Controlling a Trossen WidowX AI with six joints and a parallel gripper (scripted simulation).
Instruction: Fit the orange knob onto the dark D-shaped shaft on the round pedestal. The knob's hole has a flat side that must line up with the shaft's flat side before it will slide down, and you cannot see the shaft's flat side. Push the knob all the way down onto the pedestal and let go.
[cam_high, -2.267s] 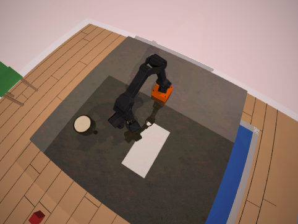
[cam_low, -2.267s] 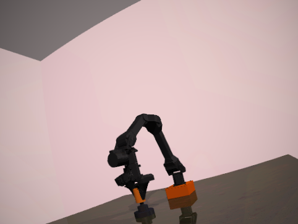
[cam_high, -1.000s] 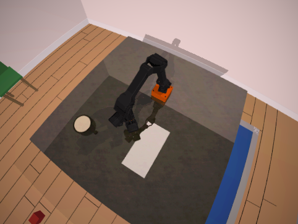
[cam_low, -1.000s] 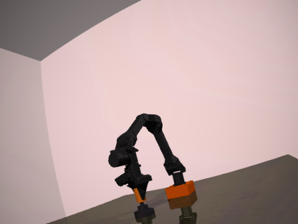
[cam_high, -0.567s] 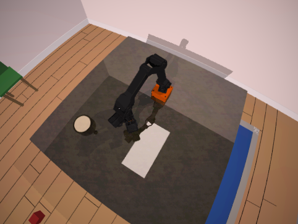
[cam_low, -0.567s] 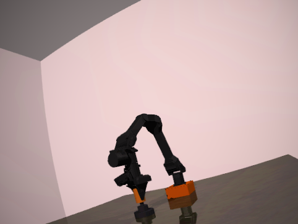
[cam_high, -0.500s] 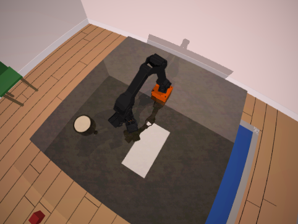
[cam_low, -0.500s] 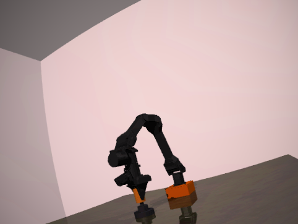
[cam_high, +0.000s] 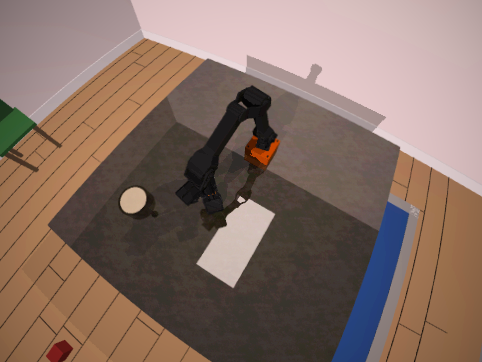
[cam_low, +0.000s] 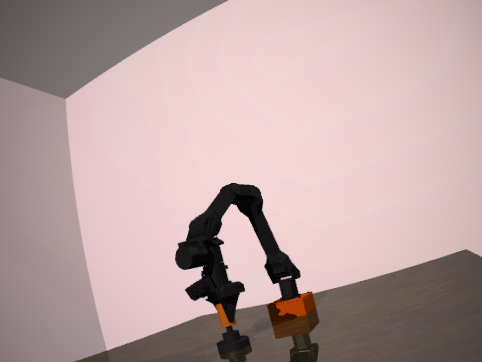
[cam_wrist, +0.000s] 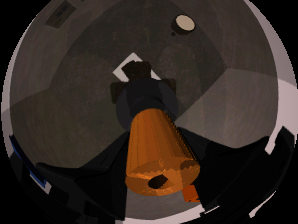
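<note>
Now: the orange knob 20 mm above my gripper tip. The rest, counted from my gripper tip: dark round pedestal: 40 mm below.
</note>
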